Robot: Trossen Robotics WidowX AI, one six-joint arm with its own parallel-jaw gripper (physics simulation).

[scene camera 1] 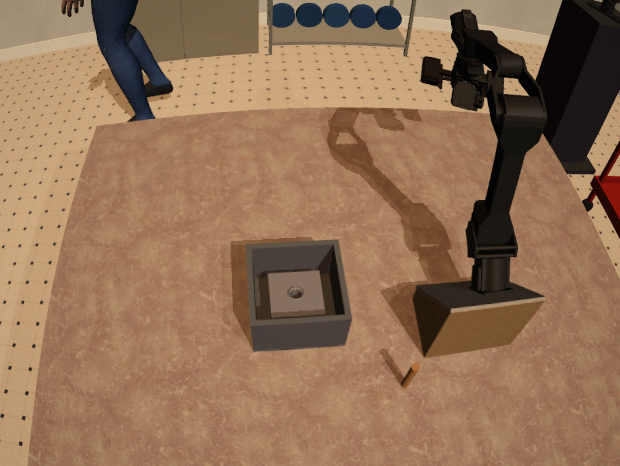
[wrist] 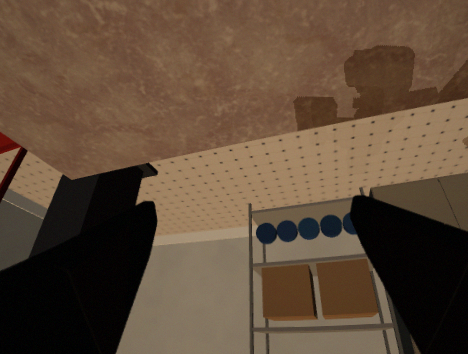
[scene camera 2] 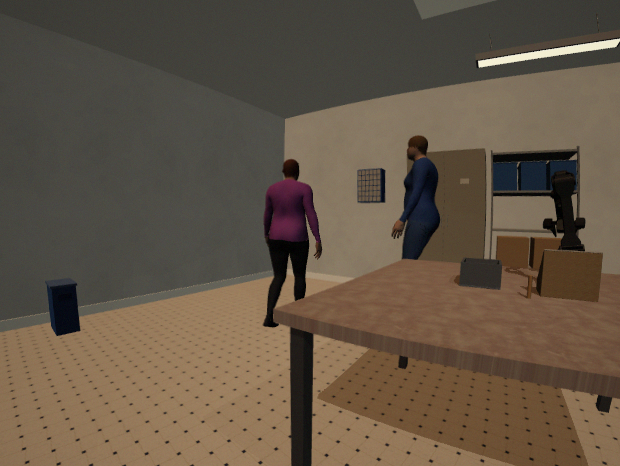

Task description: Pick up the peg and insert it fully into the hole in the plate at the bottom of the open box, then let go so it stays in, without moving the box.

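Seen in the pictures: gripper, fingertip midpoint: [wrist: 254, 209]; arm's base, link origin: [scene camera 1: 491, 289] [scene camera 2: 574, 267].
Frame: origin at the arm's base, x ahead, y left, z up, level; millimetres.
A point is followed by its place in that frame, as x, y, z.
Observation:
The orange-brown peg [scene camera 1: 410, 375] {170, 117, -47} [scene camera 2: 529, 286] {167, 118, -62} stands upright on the table, nearer scene camera 1 than the box and beside the arm's mounting block. The open grey box [scene camera 1: 300, 334] {339, 18, -47} [scene camera 2: 480, 274] {338, 19, -50} stands left of the block in the scene camera 1 view. A light grey plate [scene camera 1: 295, 308] {341, -32, -47} lies at its bottom, with an empty round hole [scene camera 1: 295, 292] {337, -70, -56} near the plate's middle. My gripper [scene camera 1: 447, 84] {-70, -470, 90} [wrist: 254, 209] {-70, -470, 90} is open and empty, high above the far side of the table, far from peg and box. The peg and box do not show in the wrist view.
The arm stands on a wood-sided block [scene camera 1: 481, 325] {42, 68, 2} [scene camera 2: 571, 275] {25, 69, -20}, right of the box and close to the peg. The table [scene camera 1: 175, 200] {573, -349, -105} [scene camera 2: 426, 320] {458, 494, -104} [wrist: 175, 75] {-167, -519, -105} carries them. Beyond it are a shelf rack [wrist: 251, 280], a dark cabinet [scene camera 1: 576, 85] and a person in blue [scene camera 1: 120, 55] [scene camera 2: 421, 195].

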